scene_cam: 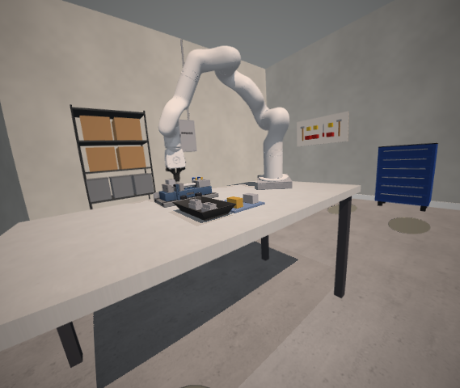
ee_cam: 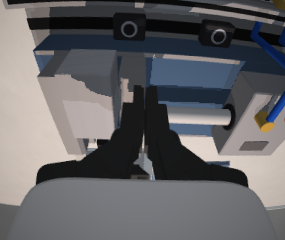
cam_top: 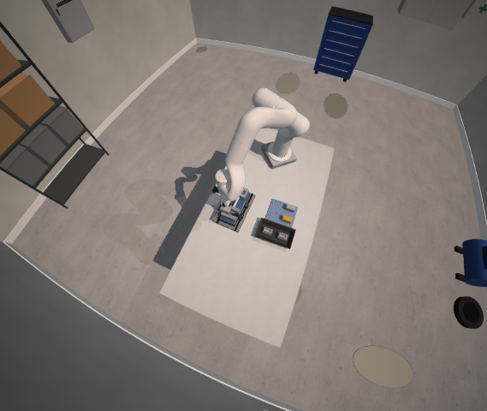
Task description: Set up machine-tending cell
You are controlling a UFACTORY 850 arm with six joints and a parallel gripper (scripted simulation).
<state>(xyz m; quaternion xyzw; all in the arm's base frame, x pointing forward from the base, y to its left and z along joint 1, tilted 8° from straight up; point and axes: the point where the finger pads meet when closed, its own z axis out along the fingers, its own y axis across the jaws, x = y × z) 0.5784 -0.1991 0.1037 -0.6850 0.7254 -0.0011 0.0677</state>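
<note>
Right now the grey jaw block is 40 mm below my hand, 30 mm to the left of it and 10 mm ahead of it. Also, from my hand: silver rod (40 mm to the left, 40 mm below, 40 mm behind); vise (80 mm below, 40 mm to the left, 30 mm behind); dark work stop rod (80 mm to the left, 40 mm ahead, 30 mm below).
</note>
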